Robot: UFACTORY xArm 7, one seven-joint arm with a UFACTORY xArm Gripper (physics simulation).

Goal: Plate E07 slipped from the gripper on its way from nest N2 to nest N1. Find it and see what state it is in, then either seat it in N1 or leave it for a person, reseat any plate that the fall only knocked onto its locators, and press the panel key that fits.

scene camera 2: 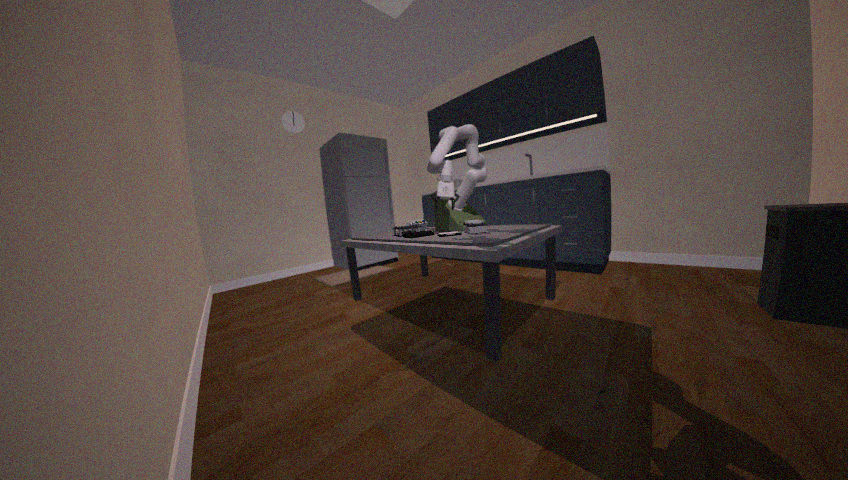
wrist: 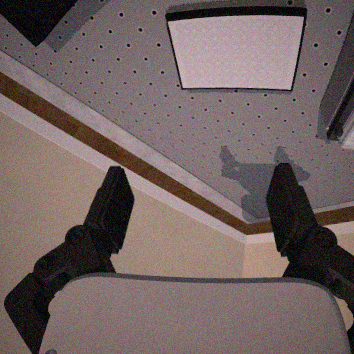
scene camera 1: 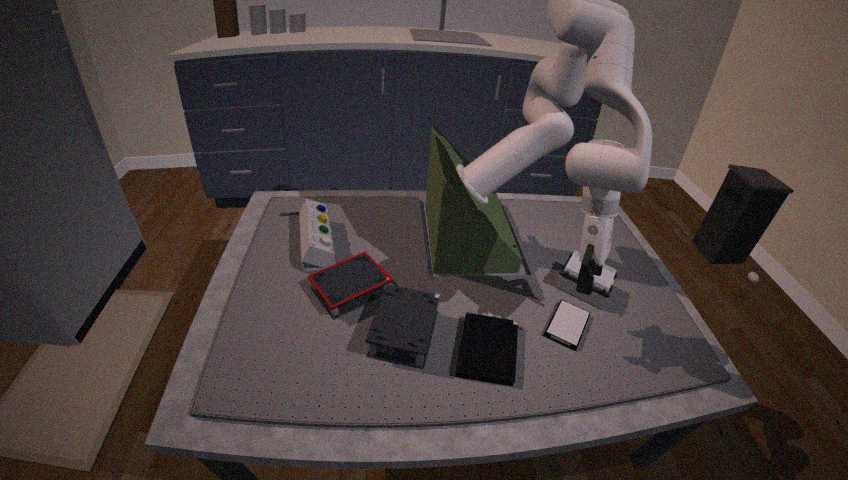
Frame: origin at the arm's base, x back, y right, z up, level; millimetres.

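Seen in the pictures: gripper, fingertip midpoint: [scene camera 2: 444, 208] [wrist: 198, 181] [scene camera 1: 589, 283]; arm's base at its link origin: [scene camera 2: 455, 205] [scene camera 1: 471, 185].
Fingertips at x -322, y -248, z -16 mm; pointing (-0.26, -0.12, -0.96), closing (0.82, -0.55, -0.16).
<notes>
Offsets run from my fingertips to a thing's top centre. "*": to the spot under its first point. Level surfaces: height alone.
My gripper [scene camera 1: 586, 285] [wrist: 198, 181] is open and empty, pointing down over the table's right part. In scene camera 1 it is in front of a white block {* dx +129, dy -119, dz -102 mm} [scene camera 1: 604, 279] on a dark base. A pale-topped flat piece with a dark edge {dx +14, dy -5, dz -142 mm} [scene camera 1: 568, 322] [wrist: 237, 52] lies nearer the front. A black flat plate-like piece {* dx -85, dy +203, dz -136 mm} [scene camera 1: 486, 350] [wrist: 30, 17] lies left of it. A dark raised unit {dx -42, dy +379, dz -88 mm} [scene camera 1: 404, 321] stands further left, beside a dark unit with a red-outlined top {dx +72, dy +521, dz -110 mm} [scene camera 1: 349, 279]. The key panel {dx +230, dy +652, dz -73 mm} [scene camera 1: 310, 237] has blue, yellow and green keys. I cannot read E07, N1 or N2 anywhere; seating is unclear.
A green wedge-shaped pedestal [scene camera 1: 470, 237] carries the arm at the table's back middle. The perforated mat {dz -156 mm} [scene camera 1: 285, 380] lies inside the grey table rim {* dx -317, dy +436, dz -169 mm} [scene camera 1: 357, 449]. A dark bin [scene camera 1: 740, 217] stands on the floor at the right. Blue cabinets [scene camera 1: 333, 118] stand behind.
</notes>
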